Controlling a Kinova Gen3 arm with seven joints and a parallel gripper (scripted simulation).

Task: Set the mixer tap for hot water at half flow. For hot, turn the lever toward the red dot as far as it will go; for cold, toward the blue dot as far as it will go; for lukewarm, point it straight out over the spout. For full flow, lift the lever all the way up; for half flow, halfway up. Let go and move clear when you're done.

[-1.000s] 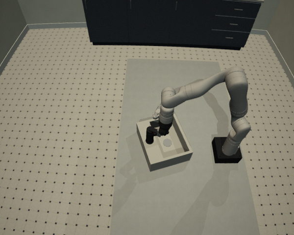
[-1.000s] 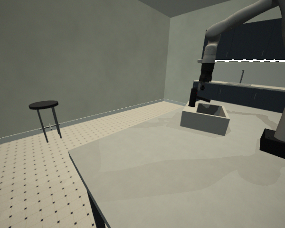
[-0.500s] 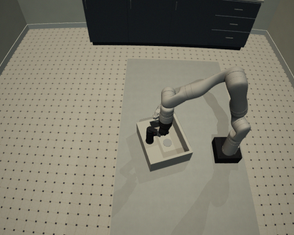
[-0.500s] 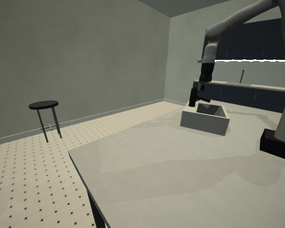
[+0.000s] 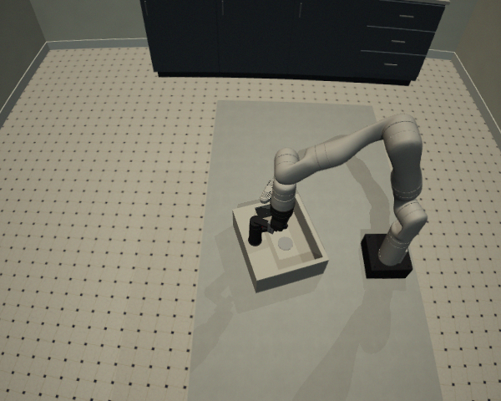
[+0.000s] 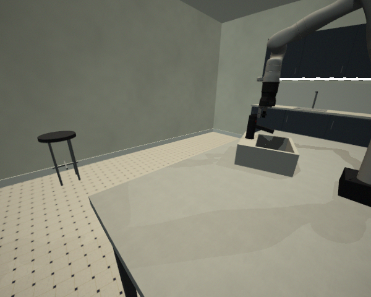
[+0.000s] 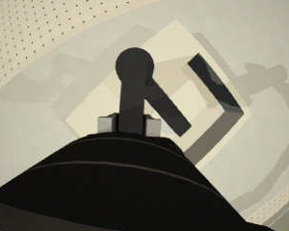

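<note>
My hand is 2 cm short of the lever, 1 cm to the left of it and 1 cm above it. From my hand the other things lie so: sink basin: 24 cm below, 7 cm to the right, 5 cm behind.
</note>
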